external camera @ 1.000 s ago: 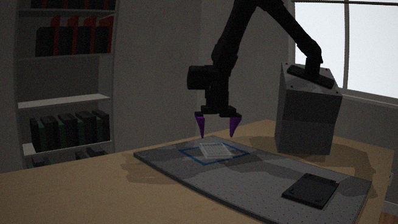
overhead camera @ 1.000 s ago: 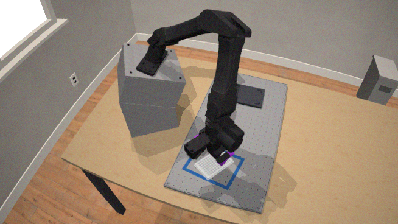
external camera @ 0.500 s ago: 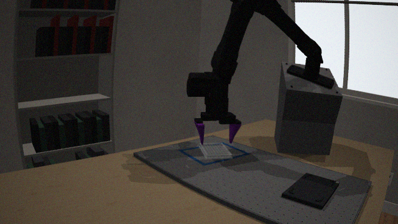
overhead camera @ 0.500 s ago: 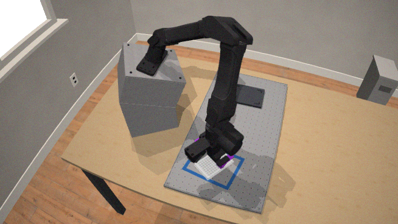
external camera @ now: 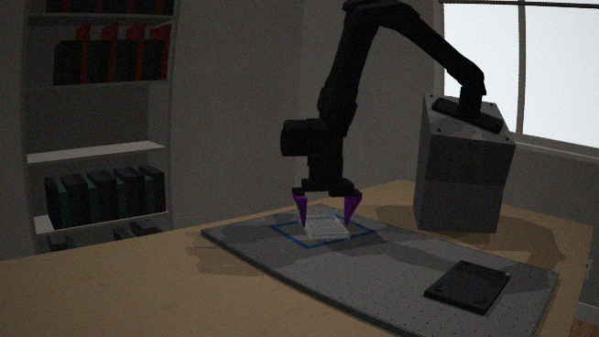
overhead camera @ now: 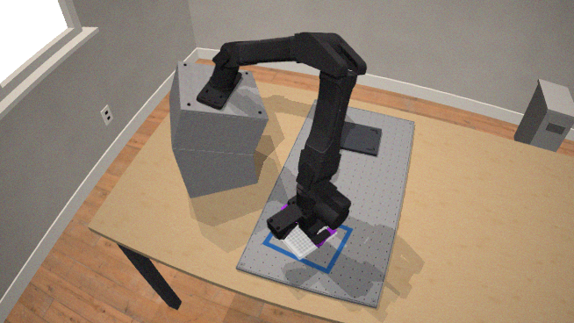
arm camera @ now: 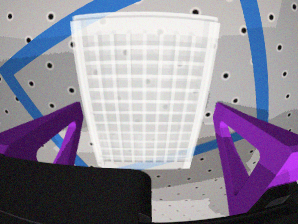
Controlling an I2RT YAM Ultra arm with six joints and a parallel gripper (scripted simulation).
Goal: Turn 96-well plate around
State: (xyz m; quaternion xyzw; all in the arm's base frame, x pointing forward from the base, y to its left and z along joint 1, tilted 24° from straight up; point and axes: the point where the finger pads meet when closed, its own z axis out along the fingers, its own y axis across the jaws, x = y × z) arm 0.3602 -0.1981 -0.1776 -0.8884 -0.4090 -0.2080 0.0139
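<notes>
Now: the white 96-well plate 10 mm below my hand. From my hand the other things lie so: dark plate nest N1 (80 mm ahead, 390 mm to the left, 10 mm below); then light mark (10 mm ahead, 450 mm to the left, 10 mm below).
</notes>
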